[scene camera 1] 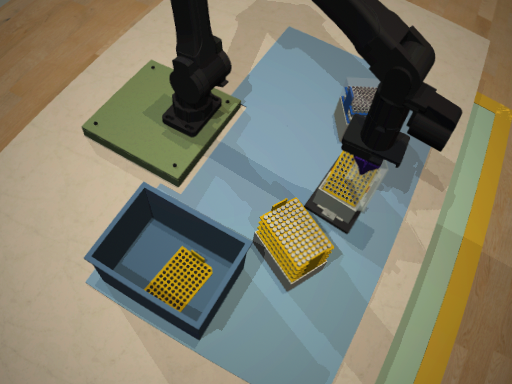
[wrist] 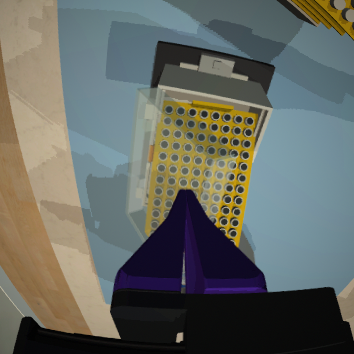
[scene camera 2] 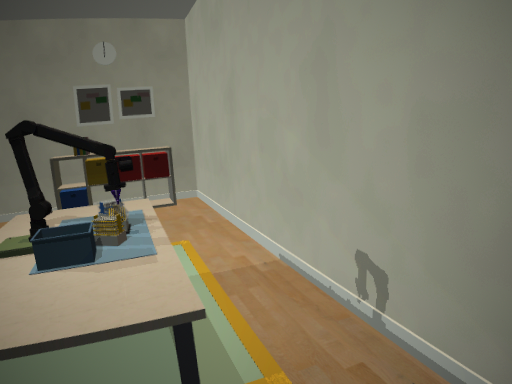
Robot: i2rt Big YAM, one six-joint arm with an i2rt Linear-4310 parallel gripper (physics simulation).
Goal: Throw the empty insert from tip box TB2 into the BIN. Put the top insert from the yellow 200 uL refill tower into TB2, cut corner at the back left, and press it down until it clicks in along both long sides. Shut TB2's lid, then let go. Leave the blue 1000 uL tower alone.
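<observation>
TB2 [scene camera 1: 327, 205] [wrist: 210, 82] is a grey box with a dark base. A yellow insert with tips [scene camera 1: 342, 182] [wrist: 192, 135] lies in its top; whether both long sides are clicked in cannot be told. TB2's clear lid [wrist: 136, 165] is open along one long side, left in the wrist view. My gripper [scene camera 1: 365, 172] [scene camera 2: 117, 202] [wrist: 184, 197] is shut and empty, its purple tips over the insert's far part; contact cannot be told. The yellow tower [scene camera 1: 295, 235] [scene camera 2: 106, 226] stands beside TB2. An empty yellow insert [scene camera 1: 182, 277] lies in the blue bin [scene camera 1: 195, 212] [scene camera 2: 65, 250].
The blue 1000 uL tower [scene camera 1: 362, 97] stands behind TB2, partly hidden by the arm. A corner of the yellow tower shows at the wrist view's top right. The bin stands left of the yellow tower on the blue mat [scene camera 1: 310, 325]. The arm's green base plate [scene camera 1: 125, 115] is behind the bin.
</observation>
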